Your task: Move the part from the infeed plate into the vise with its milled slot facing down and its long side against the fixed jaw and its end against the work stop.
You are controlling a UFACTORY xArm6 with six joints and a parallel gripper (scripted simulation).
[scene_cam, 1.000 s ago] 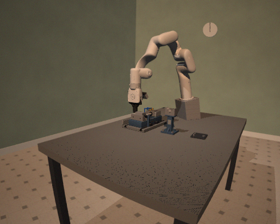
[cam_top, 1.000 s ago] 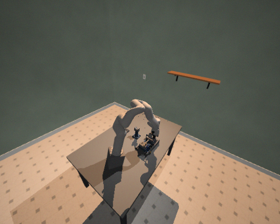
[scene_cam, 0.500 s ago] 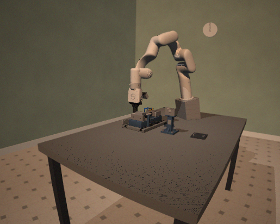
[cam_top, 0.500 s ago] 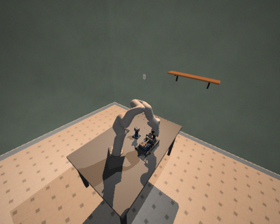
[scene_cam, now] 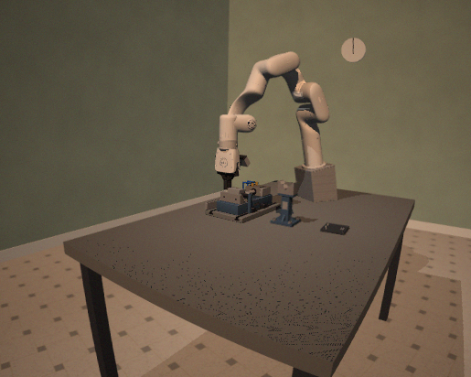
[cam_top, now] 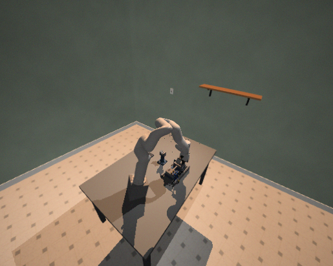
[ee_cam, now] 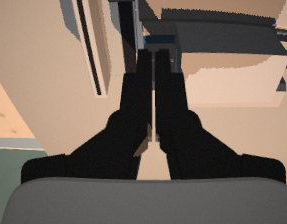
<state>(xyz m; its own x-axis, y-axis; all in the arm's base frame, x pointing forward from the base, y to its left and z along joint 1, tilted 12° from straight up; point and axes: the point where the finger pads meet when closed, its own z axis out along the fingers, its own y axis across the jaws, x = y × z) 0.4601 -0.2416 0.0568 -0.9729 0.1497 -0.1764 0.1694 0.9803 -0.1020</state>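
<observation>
Right now my hand is 4 cm to the right of the part, 3 cm above it and 1 cm short of it. The rest, counted from my hand: air cylinder rod (8 cm behind, 6 cm to the left, 4 cm below); then work stop (9 cm to the left, 3 cm below, 1 cm ahead); then vise base rail (9 cm below, 8 cm behind, 4 cm to the right).
</observation>
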